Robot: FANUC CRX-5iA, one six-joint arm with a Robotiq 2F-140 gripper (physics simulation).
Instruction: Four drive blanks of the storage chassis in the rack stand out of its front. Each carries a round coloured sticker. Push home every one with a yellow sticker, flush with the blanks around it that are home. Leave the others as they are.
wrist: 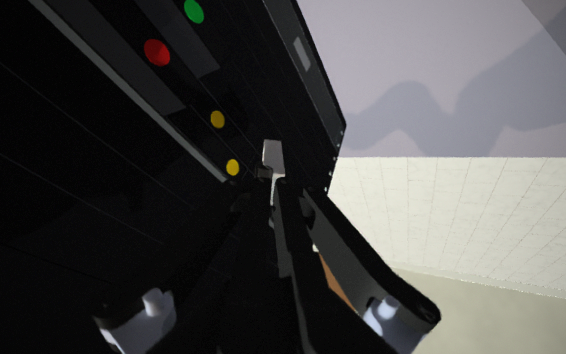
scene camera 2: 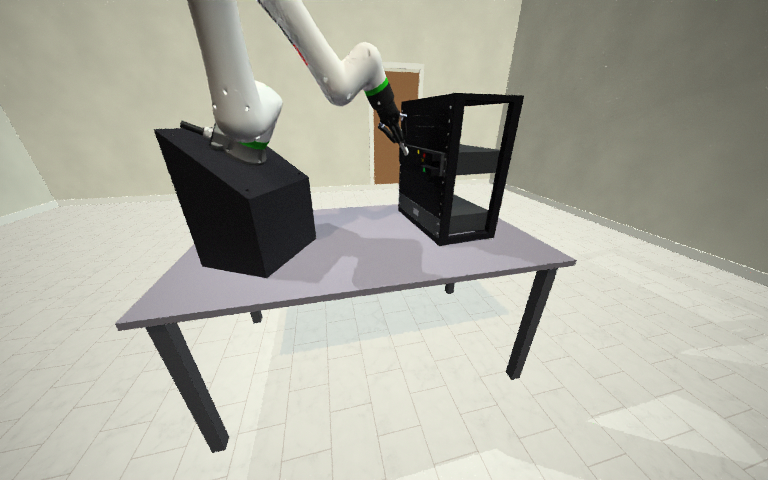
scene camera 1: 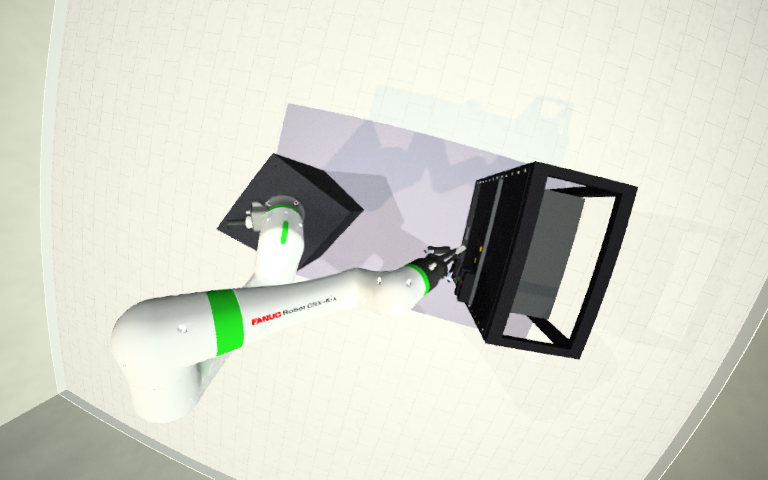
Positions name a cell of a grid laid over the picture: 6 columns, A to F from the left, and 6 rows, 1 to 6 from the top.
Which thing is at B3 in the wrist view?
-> A black rack.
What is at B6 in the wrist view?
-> My gripper.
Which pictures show the black rack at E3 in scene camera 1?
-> The wrist view, scene camera 2 and scene camera 1: all of them.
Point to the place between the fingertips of my gripper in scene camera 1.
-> D4
